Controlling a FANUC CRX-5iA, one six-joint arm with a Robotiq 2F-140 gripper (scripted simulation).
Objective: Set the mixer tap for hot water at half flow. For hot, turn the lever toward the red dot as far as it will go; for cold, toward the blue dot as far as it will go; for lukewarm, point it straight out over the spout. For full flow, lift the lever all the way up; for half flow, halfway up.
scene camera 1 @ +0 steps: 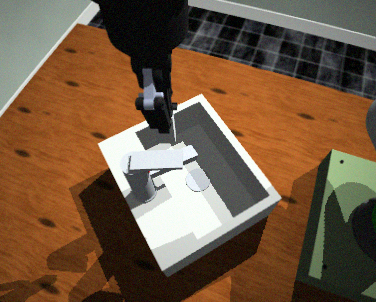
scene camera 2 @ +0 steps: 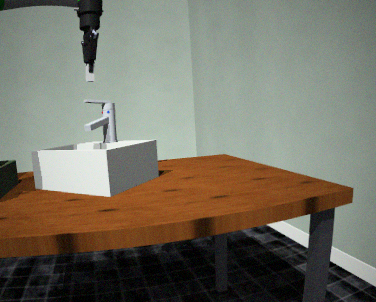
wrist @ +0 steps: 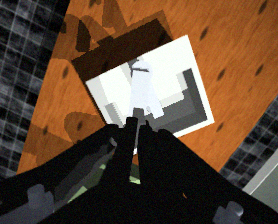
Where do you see a white basin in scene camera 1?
224,187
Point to a white basin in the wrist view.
At 176,79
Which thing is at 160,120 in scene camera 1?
My gripper.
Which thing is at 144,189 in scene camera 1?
A mixer tap.
